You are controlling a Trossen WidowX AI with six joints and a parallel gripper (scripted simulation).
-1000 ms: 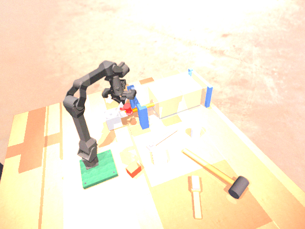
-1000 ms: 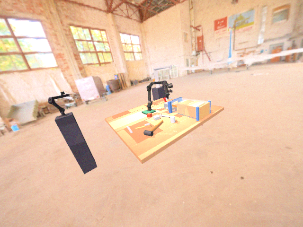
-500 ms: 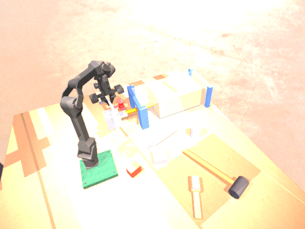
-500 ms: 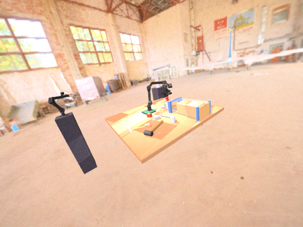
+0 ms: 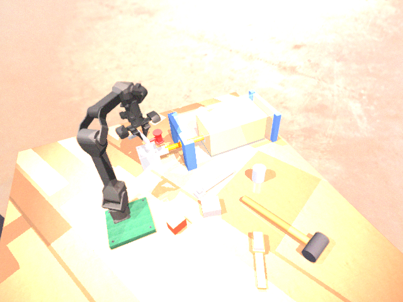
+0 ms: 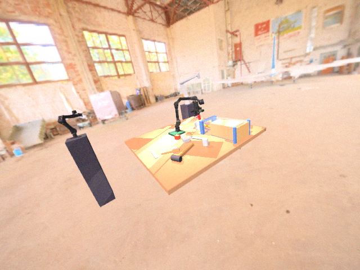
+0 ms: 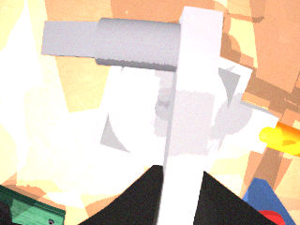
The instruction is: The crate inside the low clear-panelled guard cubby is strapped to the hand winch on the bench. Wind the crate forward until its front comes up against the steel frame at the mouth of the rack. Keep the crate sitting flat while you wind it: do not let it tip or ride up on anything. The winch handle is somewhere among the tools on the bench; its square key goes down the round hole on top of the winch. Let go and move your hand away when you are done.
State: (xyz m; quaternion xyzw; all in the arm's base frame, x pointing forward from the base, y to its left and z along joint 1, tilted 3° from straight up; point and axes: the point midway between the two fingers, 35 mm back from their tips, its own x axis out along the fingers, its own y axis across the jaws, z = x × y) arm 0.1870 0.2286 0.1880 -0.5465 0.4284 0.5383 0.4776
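The red grip lies 5 cm ahead of my gripper tip, 4 cm to the right of it and 2 cm above it. Round my gripper tip: blue steel frame: 16 cm ahead, 5 cm below; hand winch: 1 cm behind, 13 cm below; white crank handle: 1 cm ahead, 1 cm to the right, 1 cm above.
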